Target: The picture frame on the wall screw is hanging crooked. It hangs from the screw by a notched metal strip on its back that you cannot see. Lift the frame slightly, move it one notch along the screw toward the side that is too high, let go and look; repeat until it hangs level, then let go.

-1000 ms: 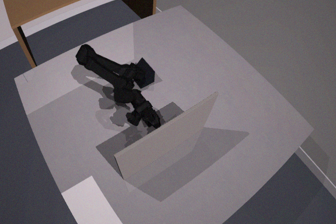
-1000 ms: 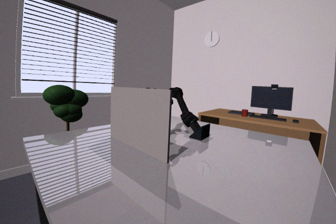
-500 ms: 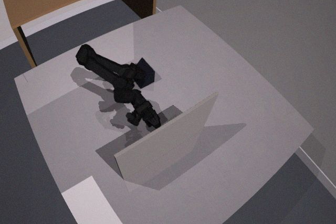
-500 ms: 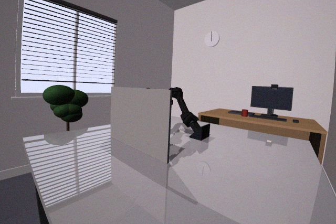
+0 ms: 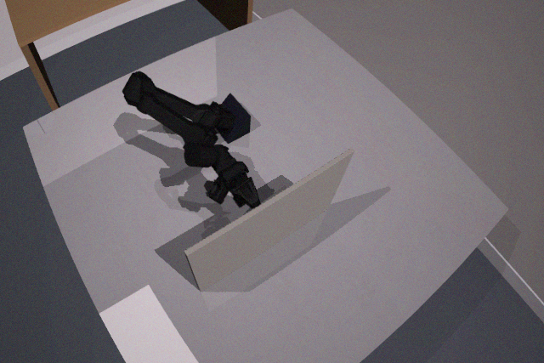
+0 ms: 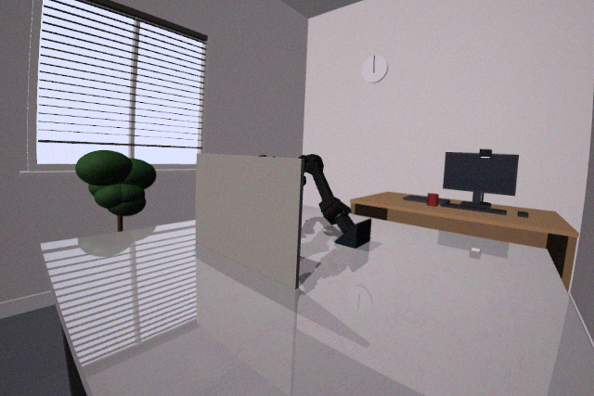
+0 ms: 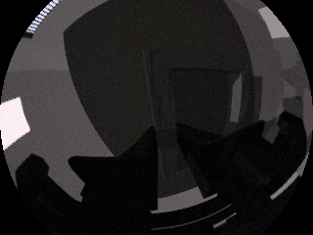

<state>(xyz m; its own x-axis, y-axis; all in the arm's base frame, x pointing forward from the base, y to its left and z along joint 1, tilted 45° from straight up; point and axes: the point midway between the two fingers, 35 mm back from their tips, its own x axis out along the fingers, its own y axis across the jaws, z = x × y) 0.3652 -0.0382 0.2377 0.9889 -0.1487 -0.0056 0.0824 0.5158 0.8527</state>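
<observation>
My gripper tip is now 1 cm short of the picture frame, 2 cm to the right of it and 5 cm above it. Also, from my gripper tip: beige wall panel: 2 cm ahead, 2 cm to the left, 6 cm below.
</observation>
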